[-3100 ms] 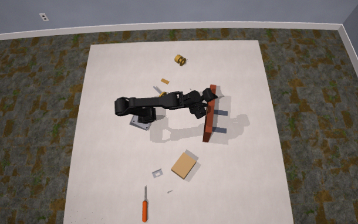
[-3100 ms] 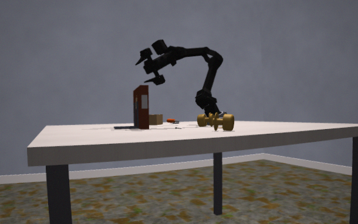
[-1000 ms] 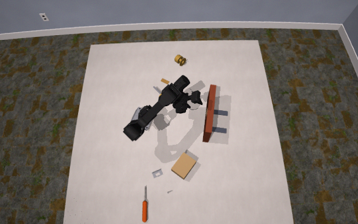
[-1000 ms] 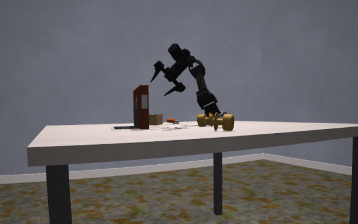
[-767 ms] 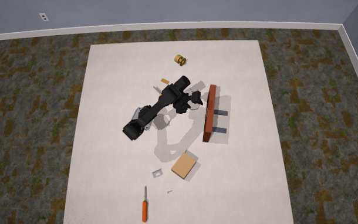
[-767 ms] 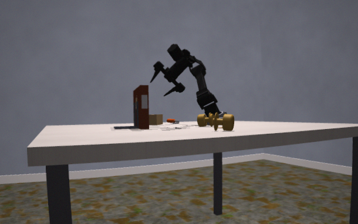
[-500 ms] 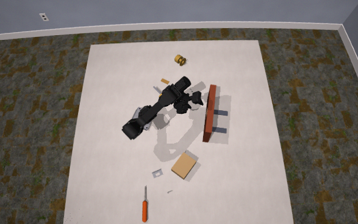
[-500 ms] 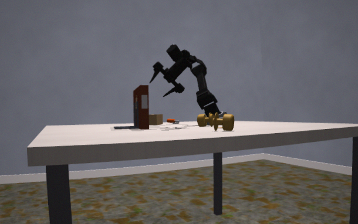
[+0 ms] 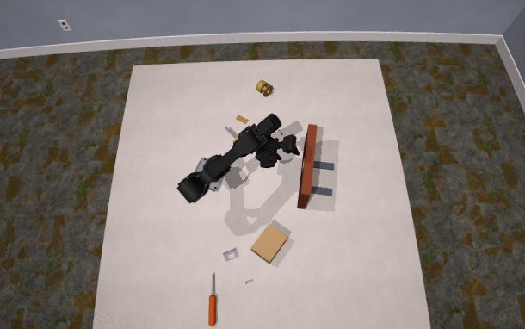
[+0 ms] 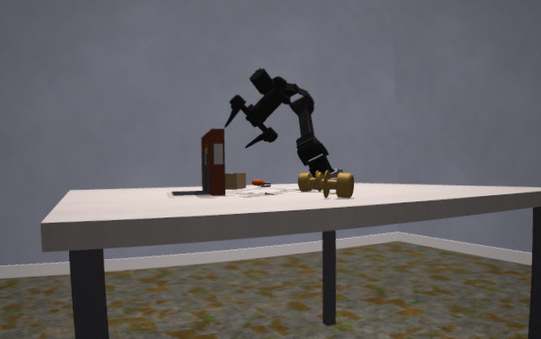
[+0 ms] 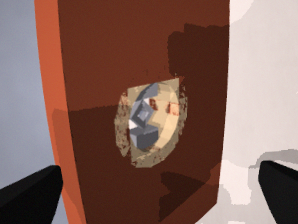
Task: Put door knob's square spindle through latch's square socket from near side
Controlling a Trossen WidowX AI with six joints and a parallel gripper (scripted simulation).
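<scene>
My gripper is now 100 mm short of the grey latch socket, 80 mm above it and 10 mm to the left of it. Also, from my hand: red-brown wooden door slab: 100 mm ahead, 90 mm below, 10 mm to the right; grey latch plate: 140 mm to the left, 120 mm ahead, 80 mm below; tan cardboard box: 310 mm to the right, 170 mm below, 60 mm behind.
</scene>
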